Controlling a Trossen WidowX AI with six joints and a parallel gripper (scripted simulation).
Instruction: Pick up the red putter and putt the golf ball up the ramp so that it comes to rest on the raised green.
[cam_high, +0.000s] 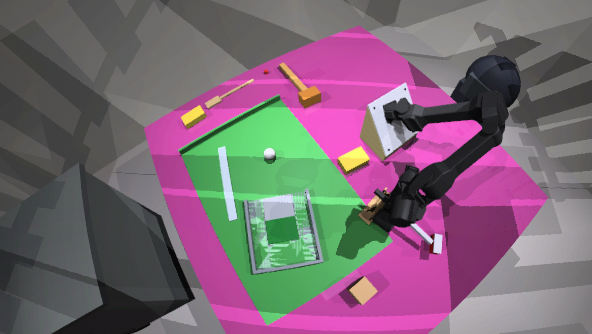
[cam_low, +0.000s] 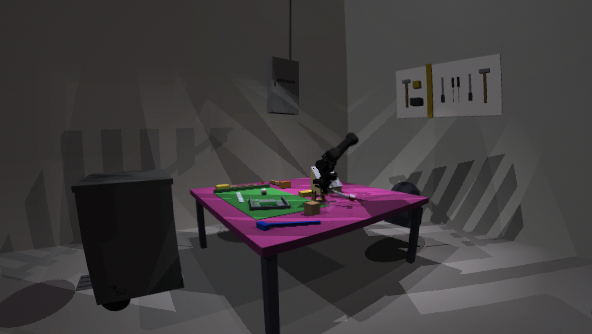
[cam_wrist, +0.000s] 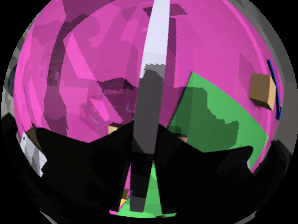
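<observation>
Right now my gripper tip is 5 cm to the left of the wooden stand, 2 cm short of it and 2 cm above it. Round my gripper tip: white golf ball 41 cm to the right, 23 cm ahead, 3 cm below; red putter 6 cm to the left, 2 cm behind, 2 cm above; brown cube 22 cm ahead, 15 cm to the left, 3 cm below.
</observation>
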